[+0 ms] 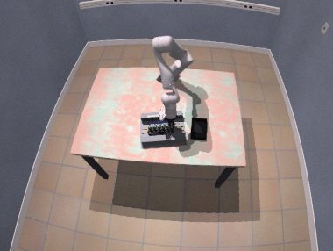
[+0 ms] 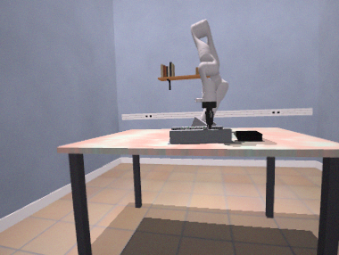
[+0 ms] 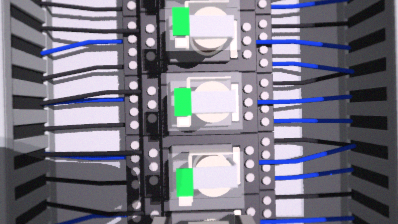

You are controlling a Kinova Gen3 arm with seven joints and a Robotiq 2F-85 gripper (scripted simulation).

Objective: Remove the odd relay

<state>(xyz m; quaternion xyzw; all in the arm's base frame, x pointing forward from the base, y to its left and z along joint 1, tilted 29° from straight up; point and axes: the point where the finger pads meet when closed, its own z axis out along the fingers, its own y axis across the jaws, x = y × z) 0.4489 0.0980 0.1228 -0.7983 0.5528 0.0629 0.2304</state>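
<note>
My gripper is now 19 cm to the right of the black parts tray, 6 cm past it and 5 cm above it. The rest, counted from my hand: grey relay panel 6 cm to the right, 3 cm below, 2 cm ahead.
</note>
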